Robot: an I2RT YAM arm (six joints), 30 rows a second.
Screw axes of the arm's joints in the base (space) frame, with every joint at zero. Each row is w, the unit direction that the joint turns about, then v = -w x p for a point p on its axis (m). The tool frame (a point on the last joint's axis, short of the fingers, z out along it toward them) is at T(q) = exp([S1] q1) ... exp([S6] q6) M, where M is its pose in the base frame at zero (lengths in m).
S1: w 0 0 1 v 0 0 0
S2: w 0 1 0 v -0.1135 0 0.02
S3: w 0 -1 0 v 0.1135 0 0.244
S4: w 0 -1 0 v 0.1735 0 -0.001
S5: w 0 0 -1 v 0 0.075 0
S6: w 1 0 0 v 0 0.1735 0
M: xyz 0.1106 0 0.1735 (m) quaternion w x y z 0.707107 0 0.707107 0
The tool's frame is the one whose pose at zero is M.
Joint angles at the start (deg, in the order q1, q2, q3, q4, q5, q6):
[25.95 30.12 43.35 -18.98 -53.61 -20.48]
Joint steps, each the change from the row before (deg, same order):
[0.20 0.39 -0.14 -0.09 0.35 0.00]
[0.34 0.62 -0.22 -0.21 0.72 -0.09]
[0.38 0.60 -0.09 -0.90 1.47 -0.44]
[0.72 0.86 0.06 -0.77 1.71 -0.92]
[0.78 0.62 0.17 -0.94 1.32 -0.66]
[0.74 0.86 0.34 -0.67 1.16 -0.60]
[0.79 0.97 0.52 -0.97 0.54 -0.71]
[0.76 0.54 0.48 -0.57 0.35 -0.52]
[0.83 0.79 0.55 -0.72 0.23 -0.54]
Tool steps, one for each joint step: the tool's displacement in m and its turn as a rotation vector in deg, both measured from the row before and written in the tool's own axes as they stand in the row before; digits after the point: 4 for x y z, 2 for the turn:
[0.0018 -0.0009 0.0014 0.01 0.41 0.49]
[0.0030 -0.0015 0.0023 0.12 0.76 0.72]
[0.0034 -0.0013 0.0022 0.66 1.35 0.78]
[0.0028 -0.0016 0.0031 0.53 1.39 0.21]
[0.0017 -0.0005 0.0025 0.12 1.17 0.28]
[0.0008 -0.0012 0.0029 0.04 1.02 0.17]
[0.0003 -0.0008 0.0030 -0.65 0.93 0.19]
[-0.0011 0.0001 0.0018 -0.59 0.37 -0.20]
[-0.0008 -0.0002 0.0025 -0.86 0.52 -0.01]

